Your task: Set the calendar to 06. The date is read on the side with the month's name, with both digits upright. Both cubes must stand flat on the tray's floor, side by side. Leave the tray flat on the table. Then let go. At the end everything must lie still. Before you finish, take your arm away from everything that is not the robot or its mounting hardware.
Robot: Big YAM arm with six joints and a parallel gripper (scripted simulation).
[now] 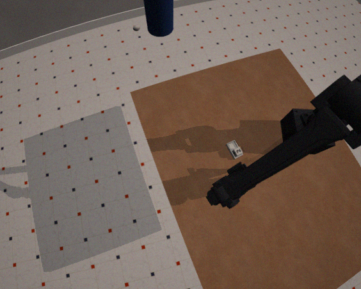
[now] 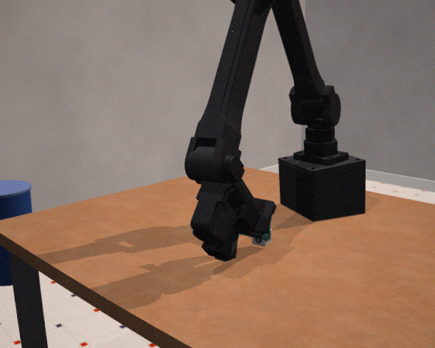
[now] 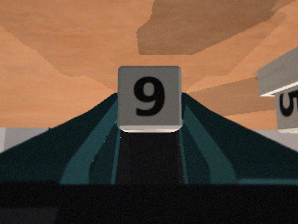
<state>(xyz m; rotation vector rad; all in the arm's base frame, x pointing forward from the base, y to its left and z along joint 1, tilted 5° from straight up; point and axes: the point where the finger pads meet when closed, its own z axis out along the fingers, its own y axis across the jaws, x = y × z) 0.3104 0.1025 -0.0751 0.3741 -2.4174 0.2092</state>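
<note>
The white digit cube is 10 mm below my hand and 10 mm behind it. Also, from my hand: white tray (110 mm to the right, 20 mm below, 20 mm ahead).
</note>
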